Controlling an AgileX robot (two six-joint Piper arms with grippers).
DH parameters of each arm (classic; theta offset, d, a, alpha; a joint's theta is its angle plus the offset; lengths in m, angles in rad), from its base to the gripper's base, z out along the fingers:
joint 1: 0 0.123 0 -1.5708
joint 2: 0.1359 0 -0.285 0
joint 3: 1.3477 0 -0.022 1.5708
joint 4: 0 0.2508 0 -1.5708
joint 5: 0 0 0.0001 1.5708
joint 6: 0 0.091 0 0
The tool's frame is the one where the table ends.
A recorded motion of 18 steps. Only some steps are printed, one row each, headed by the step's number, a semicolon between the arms.
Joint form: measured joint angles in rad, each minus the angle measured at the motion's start. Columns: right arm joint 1, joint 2, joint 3, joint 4, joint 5, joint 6; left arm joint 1, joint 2, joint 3, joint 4, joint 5, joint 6.
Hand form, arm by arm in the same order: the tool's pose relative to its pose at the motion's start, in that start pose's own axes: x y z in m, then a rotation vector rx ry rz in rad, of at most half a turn. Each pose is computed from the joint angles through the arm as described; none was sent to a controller.
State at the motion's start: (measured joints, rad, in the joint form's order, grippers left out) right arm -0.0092 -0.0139 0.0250 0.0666 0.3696 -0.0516; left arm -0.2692 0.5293 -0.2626 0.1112 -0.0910 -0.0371
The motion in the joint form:
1: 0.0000 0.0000 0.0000 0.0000 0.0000 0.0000; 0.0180 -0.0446 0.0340 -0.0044 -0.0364 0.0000
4: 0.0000 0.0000 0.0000 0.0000 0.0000 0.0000; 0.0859 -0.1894 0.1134 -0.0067 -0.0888 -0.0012
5: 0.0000 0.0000 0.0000 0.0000 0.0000 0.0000; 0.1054 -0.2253 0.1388 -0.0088 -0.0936 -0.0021
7: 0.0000 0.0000 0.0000 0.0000 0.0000 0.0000; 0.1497 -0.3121 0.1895 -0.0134 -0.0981 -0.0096
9: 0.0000 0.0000 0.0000 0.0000 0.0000 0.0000; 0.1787 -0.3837 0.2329 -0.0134 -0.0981 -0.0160
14: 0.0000 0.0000 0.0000 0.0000 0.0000 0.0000; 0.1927 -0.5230 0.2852 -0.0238 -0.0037 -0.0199
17: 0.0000 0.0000 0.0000 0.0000 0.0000 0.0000; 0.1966 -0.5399 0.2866 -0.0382 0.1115 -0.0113
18: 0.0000 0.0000 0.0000 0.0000 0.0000 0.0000; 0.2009 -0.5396 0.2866 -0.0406 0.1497 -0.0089
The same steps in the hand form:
1: 0.0000 0.0000 0.0000 0.0000 0.0000 0.0000; 0.0040 0.0013 -0.0068 -0.0178 -0.0457 -0.0054
4: 0.0000 0.0000 0.0000 0.0000 0.0000 0.0000; 0.0142 0.0056 -0.0271 -0.0886 -0.1585 -0.0073
5: 0.0000 0.0000 0.0000 0.0000 0.0000 0.0000; 0.0198 0.0064 -0.0314 -0.1088 -0.1726 -0.0095
7: 0.0000 0.0000 0.0000 0.0000 0.0000 0.0000; 0.0309 0.0077 -0.0408 -0.1550 -0.2108 -0.0178
9: 0.0000 0.0000 0.0000 0.0000 0.0000 0.0000; 0.0413 0.0078 -0.0472 -0.1850 -0.2374 -0.0206
14: 0.0000 0.0000 0.0000 0.0000 0.0000 0.0000; 0.0597 0.0061 -0.0562 -0.2071 -0.2305 -0.0349
17: 0.0000 0.0000 0.0000 0.0000 0.0000 0.0000; 0.0697 0.0064 -0.0558 -0.2150 -0.1316 -0.0517
18: 0.0000 0.0000 0.0000 0.0000 0.0000 0.0000; 0.0732 0.0067 -0.0555 -0.2199 -0.0930 -0.0561

